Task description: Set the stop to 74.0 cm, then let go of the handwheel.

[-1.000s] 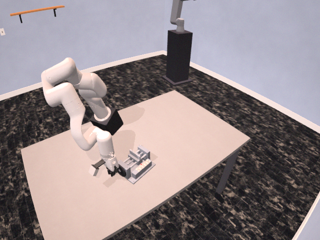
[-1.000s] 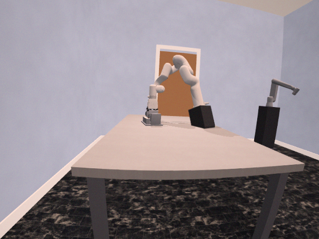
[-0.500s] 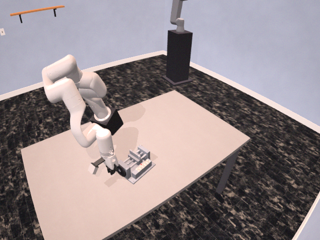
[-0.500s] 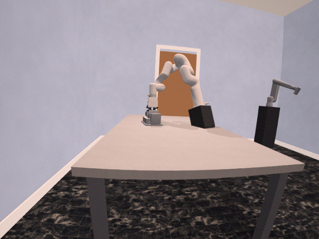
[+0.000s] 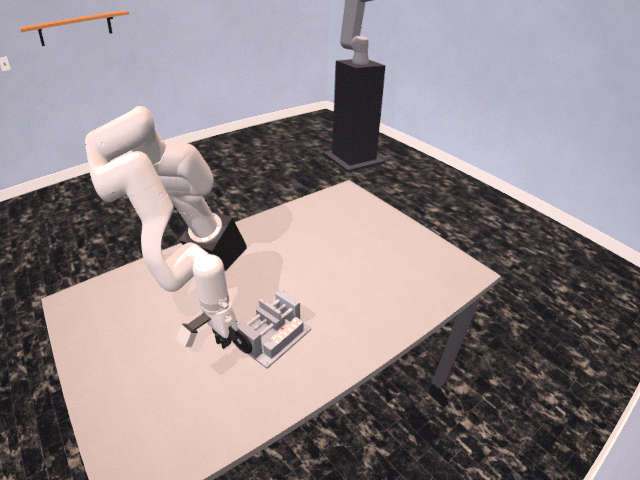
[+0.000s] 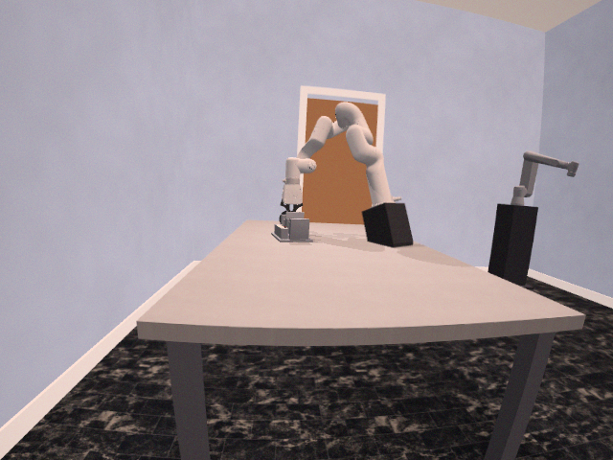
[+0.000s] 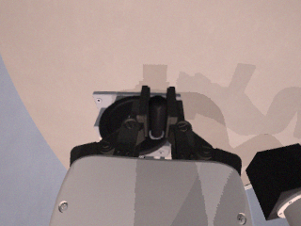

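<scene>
The black handwheel is 2 cm to the left of my hand and 1 cm below it. Also, from my hand: handwheel knob: 1 cm to the left; then sliding stop block: 17 cm to the left, 2 cm behind, 1 cm below.
</scene>
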